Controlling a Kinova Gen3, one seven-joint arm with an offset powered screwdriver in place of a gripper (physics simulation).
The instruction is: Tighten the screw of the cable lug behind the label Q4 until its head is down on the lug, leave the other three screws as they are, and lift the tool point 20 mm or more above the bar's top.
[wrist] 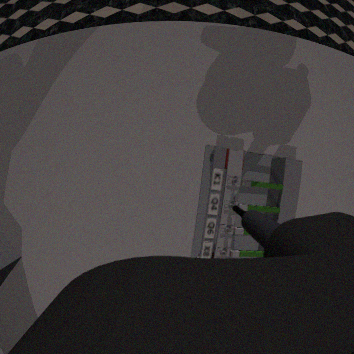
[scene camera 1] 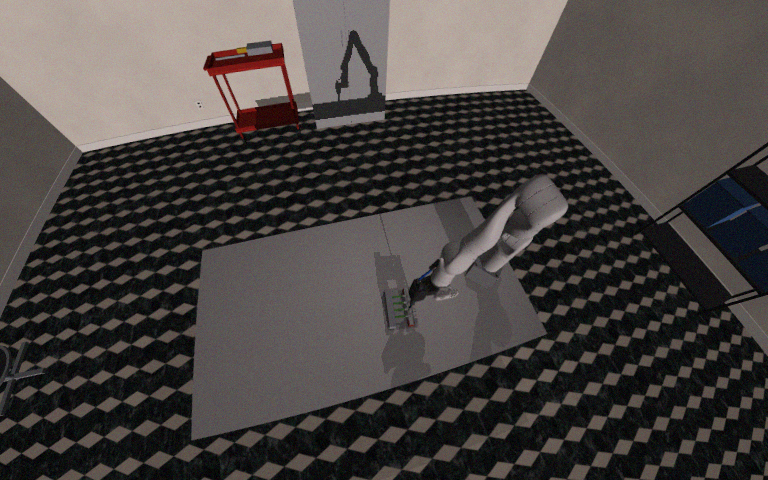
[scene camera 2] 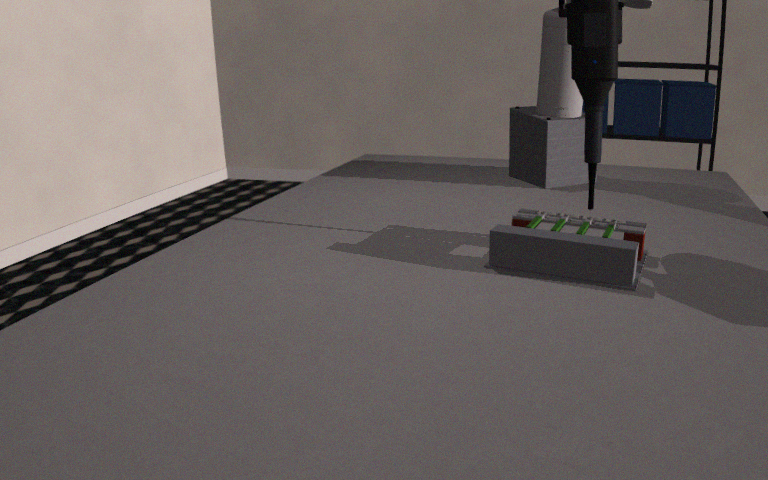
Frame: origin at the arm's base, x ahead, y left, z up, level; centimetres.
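Seen in the pictures: hand, its tool point: (wrist: 234, 207) (scene camera 1: 409, 307) (scene camera 2: 590, 210); arm's base, origin of its link: (scene camera 1: 491, 263) (scene camera 2: 558, 113).
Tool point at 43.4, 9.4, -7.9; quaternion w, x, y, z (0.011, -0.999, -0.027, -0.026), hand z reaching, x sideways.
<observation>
Pixels of each thing's middle, then the offset from my tool point to it, as dx, dy, dz. "pt": a spot on its surface instead. Level surfaces: height alone.
- label Q4, middle of its body: (wrist: 213, 203) -2.3, +0.3, -1.8
- metal bar, a spot on its surface: (wrist: 235, 161) (scene camera 2: 632, 228) pt +0.7, +5.6, -1.8
- green cable, a spot on its surface: (scene camera 2: 583, 228) (wrist: 266, 208) pt +5.0, -0.5, -1.0
- Q6, a spot on its surface: (wrist: 211, 228) pt -2.4, -3.0, -1.7
- X8, a spot on its surface: (wrist: 207, 249) pt -2.9, -5.9, -1.7
- grey table, height of its surface: dz -6.0
My gripper, a black powered screwdriver (scene camera 1: 410, 306) (scene camera 2: 590, 207) (wrist: 236, 207), points down with its tip over the lug behind the label Q4 (wrist: 214, 204). In scene camera 2 a small gap shows between the tip and the metal bar (scene camera 2: 635, 226) (wrist: 235, 161). The tip partly covers the Q4 screw in the wrist view, and its head height is too small to tell. A green cable (scene camera 2: 583, 228) (wrist: 265, 209) runs from that lug. The labels K1 (wrist: 218, 179), Q6 (wrist: 211, 228) and X8 (wrist: 207, 249) mark the other lugs.
The bar's fixture has a raised grey wall (scene camera 2: 563, 254) on the side away from the labels. It stands on the grey table (scene camera 1: 271, 339) (scene camera 2: 283, 362). The arm's pedestal (scene camera 2: 526, 147) is behind it. A red cart (scene camera 1: 244, 67) and blue bins (scene camera 2: 637, 107) stand beyond the table.
</observation>
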